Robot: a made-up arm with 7 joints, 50 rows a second.
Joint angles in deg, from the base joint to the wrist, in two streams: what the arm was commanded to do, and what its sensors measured. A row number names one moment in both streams.
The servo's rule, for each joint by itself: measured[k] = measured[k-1] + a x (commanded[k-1-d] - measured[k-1]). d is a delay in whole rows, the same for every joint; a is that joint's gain. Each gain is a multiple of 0.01, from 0.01 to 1. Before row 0 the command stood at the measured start. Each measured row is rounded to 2 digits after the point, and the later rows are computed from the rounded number. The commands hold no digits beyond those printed.
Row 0, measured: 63.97 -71.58 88.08 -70.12 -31.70 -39.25 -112.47
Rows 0 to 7, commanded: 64.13 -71.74 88.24 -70.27 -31.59 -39.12 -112.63; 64.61 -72.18 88.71 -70.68 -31.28 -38.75 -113.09; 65.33 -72.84 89.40 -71.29 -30.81 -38.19 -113.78; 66.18 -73.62 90.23 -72.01 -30.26 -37.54 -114.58; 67.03 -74.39 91.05 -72.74 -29.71 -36.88 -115.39; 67.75 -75.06 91.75 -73.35 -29.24 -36.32 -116.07; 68.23 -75.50 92.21 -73.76 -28.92 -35.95 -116.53; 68.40 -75.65 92.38 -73.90 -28.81 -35.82 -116.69
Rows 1 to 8, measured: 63.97 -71.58 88.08 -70.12 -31.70 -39.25 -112.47; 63.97 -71.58 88.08 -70.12 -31.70 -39.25 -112.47; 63.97 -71.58 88.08 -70.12 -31.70 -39.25 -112.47; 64.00 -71.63 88.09 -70.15 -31.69 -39.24 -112.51; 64.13 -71.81 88.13 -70.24 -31.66 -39.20 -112.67; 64.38 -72.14 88.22 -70.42 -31.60 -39.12 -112.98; 64.76 -72.61 88.36 -70.69 -31.51 -38.99 -113.43; 65.24 -73.18 88.55 -71.04 -31.38 -38.82 -113.98
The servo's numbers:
d 3
a 0.21 0.32 0.07 0.17 0.07 0.08 0.28

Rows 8 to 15, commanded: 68.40 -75.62 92.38 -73.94 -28.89 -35.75 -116.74; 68.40 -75.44 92.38 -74.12 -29.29 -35.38 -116.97; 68.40 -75.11 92.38 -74.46 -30.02 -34.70 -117.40; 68.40 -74.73 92.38 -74.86 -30.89 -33.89 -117.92; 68.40 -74.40 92.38 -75.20 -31.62 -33.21 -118.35; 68.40 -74.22 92.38 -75.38 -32.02 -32.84 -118.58; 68.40 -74.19 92.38 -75.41 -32.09 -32.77 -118.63; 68.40 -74.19 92.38 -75.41 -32.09 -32.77 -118.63
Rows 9 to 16, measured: 65.77 -73.78 88.77 -71.43 -31.23 -38.62 -114.57; 66.29 -74.33 89.01 -71.83 -31.07 -38.41 -115.12; 66.73 -74.75 89.25 -72.18 -30.91 -38.20 -115.56; 67.08 -75.03 89.47 -72.48 -30.77 -38.00 -115.89; 67.36 -75.16 89.67 -72.76 -30.67 -37.79 -116.19; 67.58 -75.14 89.86 -73.05 -30.62 -37.54 -116.53; 67.75 -75.01 90.04 -73.36 -30.64 -37.25 -116.92; 67.89 -74.81 90.20 -73.67 -30.71 -36.93 -117.32
